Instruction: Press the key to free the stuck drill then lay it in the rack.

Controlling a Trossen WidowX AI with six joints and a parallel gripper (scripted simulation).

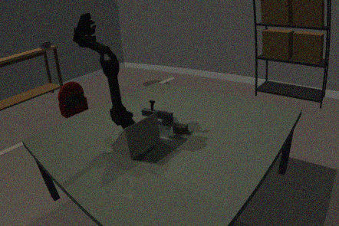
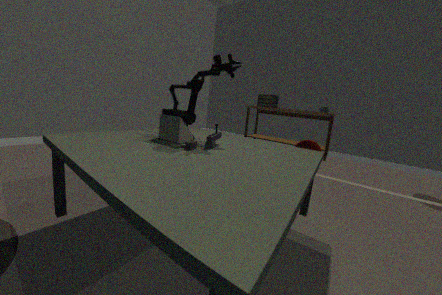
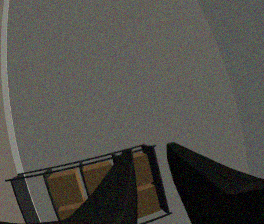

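The key lies 51 cm below my gripper tip, 37 cm to the right of it and 3 cm ahead of it. The rest, counted from my gripper tip: grey fixture block 57 cm below, 40 cm to the right, 4 cm ahead; rack 60 cm below, 58 cm to the right, 1 cm behind; drill 56 cm below, 42 cm to the right, 4 cm ahead.
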